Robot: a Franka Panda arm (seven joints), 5 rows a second.
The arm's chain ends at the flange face. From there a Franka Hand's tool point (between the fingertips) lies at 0.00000 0.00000 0.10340 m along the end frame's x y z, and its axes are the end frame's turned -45 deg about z.
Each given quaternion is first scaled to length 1.
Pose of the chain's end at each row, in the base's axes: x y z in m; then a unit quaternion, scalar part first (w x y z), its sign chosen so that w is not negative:
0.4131 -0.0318 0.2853 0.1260 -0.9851 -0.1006 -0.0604
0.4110 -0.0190 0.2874 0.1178 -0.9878 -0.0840 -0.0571
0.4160 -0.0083 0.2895 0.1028 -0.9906 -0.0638 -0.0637
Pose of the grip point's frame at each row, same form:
0.4228 -0.0049 0.1859 0.0933 -0.8716 -0.4699 -0.1040
0.4206 0.0061 0.1875 0.0870 -0.8805 -0.4556 -0.0978
0.4277 0.0136 0.1891 0.0706 -0.8908 -0.4380 -0.0982

